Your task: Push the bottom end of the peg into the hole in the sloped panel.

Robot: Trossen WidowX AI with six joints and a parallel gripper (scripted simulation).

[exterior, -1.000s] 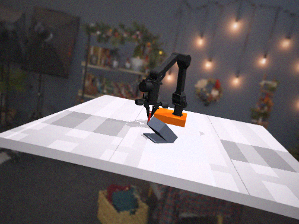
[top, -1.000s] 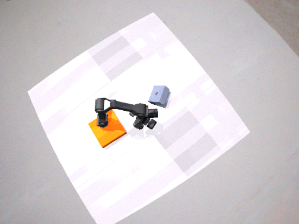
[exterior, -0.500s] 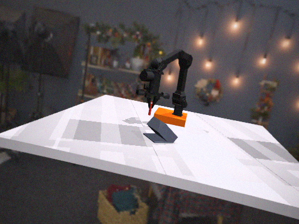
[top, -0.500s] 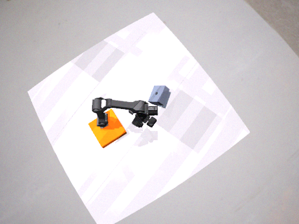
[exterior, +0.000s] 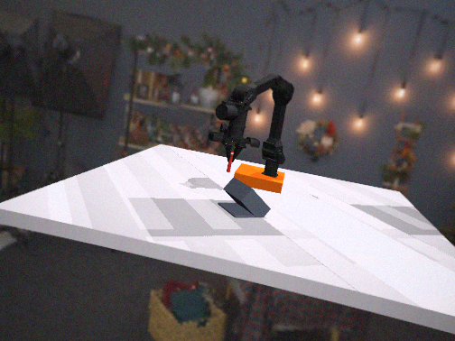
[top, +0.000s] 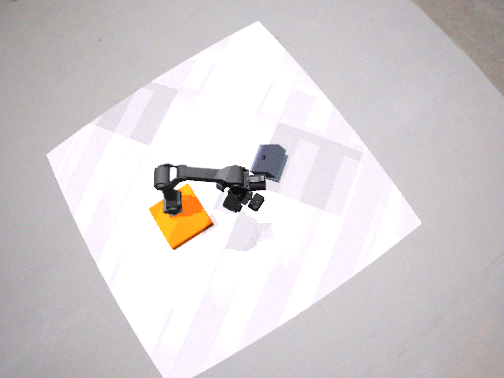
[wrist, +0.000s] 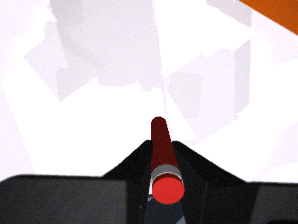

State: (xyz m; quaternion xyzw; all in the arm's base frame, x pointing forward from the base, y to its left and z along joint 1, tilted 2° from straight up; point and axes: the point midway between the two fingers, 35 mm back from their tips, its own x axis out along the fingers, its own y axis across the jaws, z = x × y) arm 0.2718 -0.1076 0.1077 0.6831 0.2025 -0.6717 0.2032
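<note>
The sloped panel is 17 cm ahead of my gripper tip, 13 cm to the left of it and 8 cm below it. From my gripper tip the other things lie so: red peg (2 cm above); flat grey foot (18 cm ahead, 12 cm to the left, 12 cm below).
</note>
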